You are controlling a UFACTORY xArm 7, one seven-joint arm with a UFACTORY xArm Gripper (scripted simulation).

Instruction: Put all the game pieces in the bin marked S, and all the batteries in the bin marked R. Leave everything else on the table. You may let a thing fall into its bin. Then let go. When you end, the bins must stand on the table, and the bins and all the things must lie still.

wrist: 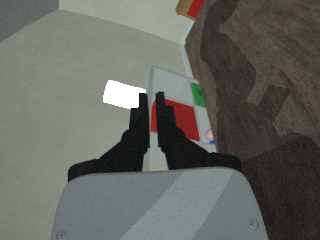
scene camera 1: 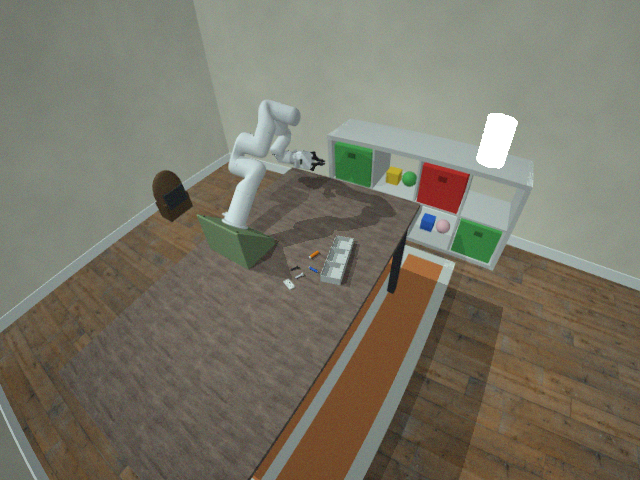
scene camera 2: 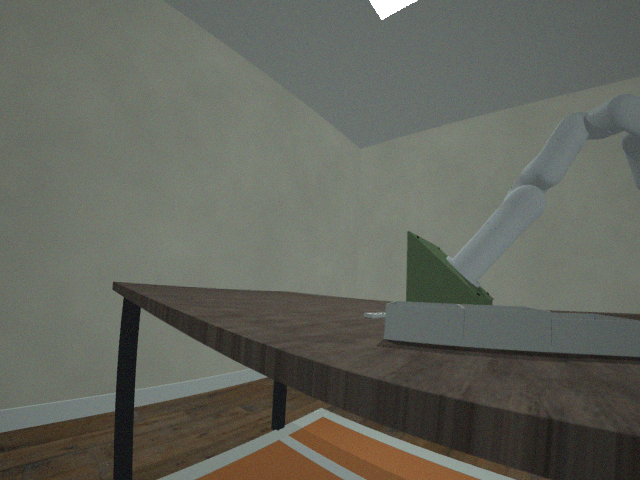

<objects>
white bin: scene camera 1; scene camera 2; not seen in the wrist view (out of frame)
same spot on white bin: (scene camera 2: 512,327) = (scene camera 1: 347,259)
</objects>
